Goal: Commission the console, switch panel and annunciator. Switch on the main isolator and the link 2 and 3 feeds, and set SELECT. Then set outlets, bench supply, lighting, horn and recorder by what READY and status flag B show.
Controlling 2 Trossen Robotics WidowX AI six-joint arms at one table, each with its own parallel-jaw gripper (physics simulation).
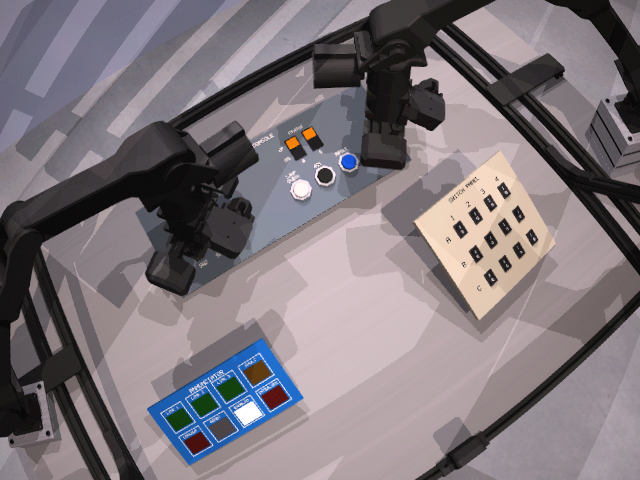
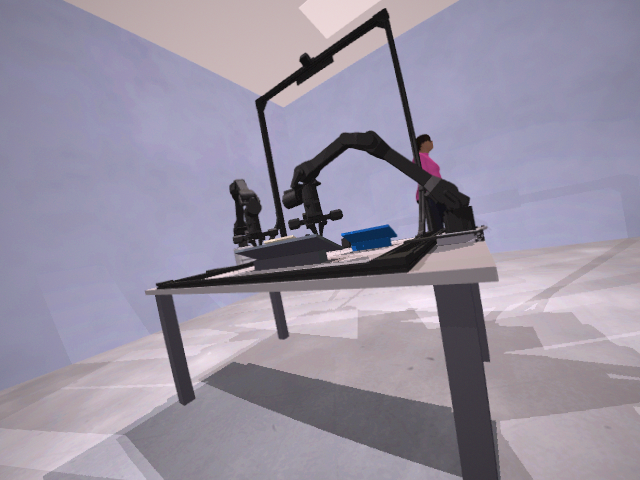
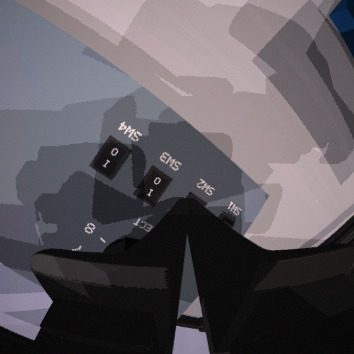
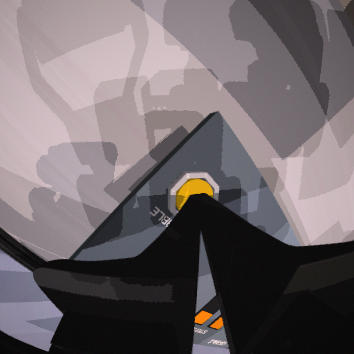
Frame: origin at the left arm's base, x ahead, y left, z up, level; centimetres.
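Seen in the pictures: left gripper, fingertip midpoint: [image 1: 202, 251] [image 3: 185, 204]; right gripper, fingertip midpoint: [image 4: 197, 199]; left arm's base at its link origin: [image 1: 25, 414] [image 2: 461, 230] [image 3: 352, 267]; right arm's base at its link origin: [image 1: 635, 116] [image 2: 243, 247].
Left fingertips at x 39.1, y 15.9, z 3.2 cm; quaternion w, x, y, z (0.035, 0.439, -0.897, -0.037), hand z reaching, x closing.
Note:
Pixels of each thing's top centre, then the offset from my left fingertips to it. "*": a spot on its surface instead.
- SW4 at its top centre: [image 3: 106, 161] dz +0.1, dx +4.9, dy +1.7 cm
- SW3 at its top centre: [image 3: 151, 191] dz +0.1, dx +2.0, dy +0.9 cm
- SW2 at a spot on its surface: [image 3: 198, 199] * dz -0.9, dx -0.7, dy -0.6 cm
- SW1 at a spot on its surface: [image 3: 227, 218] * dz -0.9, dx -3.6, dy -1.3 cm
- SELECT knob at its top centre: [image 3: 122, 297] dz +4.1, dx -0.5, dy +4.9 cm
- yellow button at its top centre: [image 4: 194, 204] dz +0.2, dx +31.1, dy +8.1 cm
- blue annunciator at its top centre: [image 1: 214, 395] [image 2: 366, 228] dz +2.2, dx -3.5, dy -21.9 cm
- ENABLED tile at a spot on its surface: [image 1: 248, 411] * dz -1.1, dx -0.2, dy -24.7 cm
- READY tile at a spot on its surface: [image 1: 221, 426] * dz -1.1, dx -4.6, dy -25.7 cm
The grey console [image 1: 279, 217] [image 3: 60, 90] [image 4: 220, 150] holds SW4 [image 3: 111, 157], SW3 [image 3: 154, 185], SW2 [image 3: 198, 199] and SW1 [image 3: 227, 218]. My left gripper [image 3: 185, 204] [image 2: 317, 232] is shut and empty, its tips over SW2, which is mostly covered; contact is unclear. The fingers hide most of the SELECT knob [image 3: 125, 244] and its pointer. My right gripper [image 4: 197, 199] is shut and empty over the yellow button [image 4: 192, 190]. On the blue annunciator [image 1: 155, 409] [image 2: 369, 235], the ENABLED tile [image 1: 248, 411] is bright white and the READY tile [image 1: 221, 426] is grey. The cream switch panel [image 1: 436, 222] carries three switch rows.
Two orange-and-black indicators [image 1: 295, 147] [image 1: 312, 137] sit on the console above white [image 1: 300, 190], black [image 1: 324, 176] and blue [image 1: 348, 162] buttons. Both arms reach over the console. A black frame [image 2: 266, 149] rises over the table. A person in pink [image 2: 429, 165] stands behind.

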